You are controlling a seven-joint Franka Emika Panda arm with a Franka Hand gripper.
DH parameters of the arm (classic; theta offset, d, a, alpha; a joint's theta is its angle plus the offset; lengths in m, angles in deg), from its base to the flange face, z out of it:
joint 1: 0 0.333 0 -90
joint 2: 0 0 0 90
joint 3: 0 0.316 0.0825 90
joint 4: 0 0 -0.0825 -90
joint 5: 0 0.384 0 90
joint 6: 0 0 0.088 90
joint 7: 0 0.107 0 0
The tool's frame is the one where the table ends.
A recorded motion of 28 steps. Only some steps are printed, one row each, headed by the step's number.
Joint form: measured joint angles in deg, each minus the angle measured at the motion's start. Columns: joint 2, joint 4, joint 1, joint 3, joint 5, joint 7, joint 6.
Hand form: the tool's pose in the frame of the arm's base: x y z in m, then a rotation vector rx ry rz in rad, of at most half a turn. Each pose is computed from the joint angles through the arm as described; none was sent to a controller.
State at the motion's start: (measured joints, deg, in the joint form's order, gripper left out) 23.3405 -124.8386 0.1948 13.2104 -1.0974 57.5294 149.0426
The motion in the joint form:
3: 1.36 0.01 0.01 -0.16 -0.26 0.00 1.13
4: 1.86 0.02 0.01 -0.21 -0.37 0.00 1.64
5: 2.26 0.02 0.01 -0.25 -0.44 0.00 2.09
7: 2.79 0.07 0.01 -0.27 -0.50 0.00 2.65
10: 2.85 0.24 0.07 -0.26 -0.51 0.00 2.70
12: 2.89 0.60 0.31 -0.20 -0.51 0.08 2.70
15: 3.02 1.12 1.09 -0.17 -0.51 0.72 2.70
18: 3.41 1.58 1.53 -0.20 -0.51 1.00 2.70
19: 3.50 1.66 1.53 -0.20 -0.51 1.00 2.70
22: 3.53 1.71 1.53 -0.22 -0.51 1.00 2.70
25: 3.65 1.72 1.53 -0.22 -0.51 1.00 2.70
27: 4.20 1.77 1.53 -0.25 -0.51 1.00 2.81
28: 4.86 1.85 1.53 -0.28 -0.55 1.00 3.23
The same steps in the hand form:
3: 0.5481 0.1312 0.1967 -2.8349 1.1546 0.0444
4: 0.5479 0.1310 0.1927 -2.8342 1.1541 0.0442
5: 0.5478 0.1307 0.1896 -2.8330 1.1539 0.0435
7: 0.5479 0.1308 0.1857 -2.8309 1.1535 0.0426
10: 0.5488 0.1316 0.1862 -2.8300 1.1513 0.0393
12: 0.5505 0.1348 0.1881 -2.8286 1.1453 0.0330
15: 0.5518 0.1430 0.1901 -2.8261 1.1405 0.0267
18: 0.5529 0.1474 0.1892 -2.8255 1.1377 0.0269
19: 0.5532 0.1475 0.1888 -2.8252 1.1378 0.0273
22: 0.5536 0.1473 0.1888 -2.8249 1.1383 0.0269
25: 0.5533 0.1473 0.1877 -2.8255 1.1387 0.0296
27: 0.5525 0.1471 0.1828 -2.8270 1.1411 0.0394
28: 0.5521 0.1469 0.1775 -2.8264 1.1422 0.0442

